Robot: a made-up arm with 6 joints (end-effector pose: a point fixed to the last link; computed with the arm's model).
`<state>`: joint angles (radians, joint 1 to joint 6).
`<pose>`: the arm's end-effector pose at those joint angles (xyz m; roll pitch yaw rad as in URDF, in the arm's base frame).
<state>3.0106 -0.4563 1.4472 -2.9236 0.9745 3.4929</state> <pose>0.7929 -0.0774 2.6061 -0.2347 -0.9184 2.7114</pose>
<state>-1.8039 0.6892 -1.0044 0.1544 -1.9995 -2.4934</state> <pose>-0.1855 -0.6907 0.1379 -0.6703 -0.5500 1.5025</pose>
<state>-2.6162 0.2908 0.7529 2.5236 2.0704 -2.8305</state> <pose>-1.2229 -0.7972 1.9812 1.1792 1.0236 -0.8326</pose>
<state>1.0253 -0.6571 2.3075 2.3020 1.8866 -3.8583</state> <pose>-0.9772 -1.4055 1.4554 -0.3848 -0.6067 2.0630</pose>
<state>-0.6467 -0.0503 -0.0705 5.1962 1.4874 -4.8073</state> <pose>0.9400 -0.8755 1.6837 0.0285 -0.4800 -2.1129</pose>
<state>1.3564 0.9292 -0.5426 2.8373 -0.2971 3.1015</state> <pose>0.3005 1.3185 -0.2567 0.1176 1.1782 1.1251</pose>
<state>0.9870 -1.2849 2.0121 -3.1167 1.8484 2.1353</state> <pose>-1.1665 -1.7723 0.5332 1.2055 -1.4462 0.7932</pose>
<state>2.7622 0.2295 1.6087 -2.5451 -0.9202 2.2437</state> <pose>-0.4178 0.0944 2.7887 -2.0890 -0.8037 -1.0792</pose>
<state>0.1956 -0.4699 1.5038 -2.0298 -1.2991 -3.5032</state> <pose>-1.0521 -0.0764 2.4539 -3.1404 -0.0796 2.2893</pose>
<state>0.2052 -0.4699 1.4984 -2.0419 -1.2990 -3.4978</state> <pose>-1.0470 -0.0864 2.4568 -3.1387 -0.0784 2.3096</pose>
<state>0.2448 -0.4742 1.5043 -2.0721 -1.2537 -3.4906</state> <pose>-1.0617 -0.1364 2.4527 3.1334 -0.1054 2.3930</pose>
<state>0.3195 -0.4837 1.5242 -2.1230 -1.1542 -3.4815</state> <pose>-1.0932 -0.2387 2.4388 3.1075 -0.1643 2.5516</pose>
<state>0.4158 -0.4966 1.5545 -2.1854 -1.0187 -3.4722</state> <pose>-1.1221 -0.3814 2.4155 3.0730 -0.2406 2.7590</pose>
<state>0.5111 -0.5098 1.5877 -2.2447 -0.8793 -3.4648</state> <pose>-1.1331 -0.5319 2.3873 3.0390 -0.3148 2.9673</pose>
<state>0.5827 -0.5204 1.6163 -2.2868 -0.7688 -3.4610</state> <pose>-1.1302 -0.6506 2.3609 3.0121 -0.3704 3.1266</pose>
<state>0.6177 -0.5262 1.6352 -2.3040 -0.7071 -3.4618</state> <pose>-1.1283 -0.7128 2.3431 2.9959 -0.3999 -3.0755</pose>
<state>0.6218 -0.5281 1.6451 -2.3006 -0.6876 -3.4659</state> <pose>-1.1351 -0.7262 2.3341 2.9878 -0.4082 -3.0612</pose>
